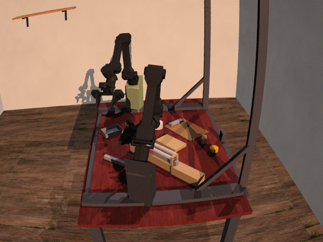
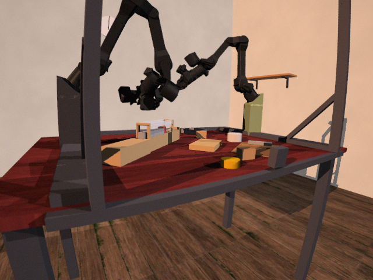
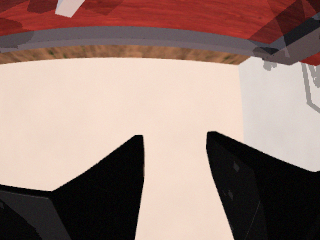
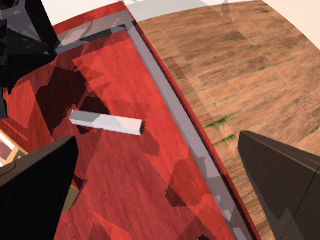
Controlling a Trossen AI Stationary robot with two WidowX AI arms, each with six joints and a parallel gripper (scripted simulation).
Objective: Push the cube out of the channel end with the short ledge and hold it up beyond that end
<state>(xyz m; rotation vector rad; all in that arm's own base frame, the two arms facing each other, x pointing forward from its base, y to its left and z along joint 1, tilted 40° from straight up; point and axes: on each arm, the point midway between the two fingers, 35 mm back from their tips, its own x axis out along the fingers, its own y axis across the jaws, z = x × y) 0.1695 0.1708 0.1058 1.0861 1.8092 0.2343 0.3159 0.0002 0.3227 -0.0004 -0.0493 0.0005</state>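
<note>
The channel lies 160 mm behind my left hand, 110 mm below it and 20 mm to the right of it. Round my left hand: yellow disc (470 mm behind, 160 mm below, 100 mm to the right); grey tray (360 mm to the right, 160 mm below, 90 mm ahead); flat tan block (240 mm behind, 190 mm to the right, 160 mm below).
</note>
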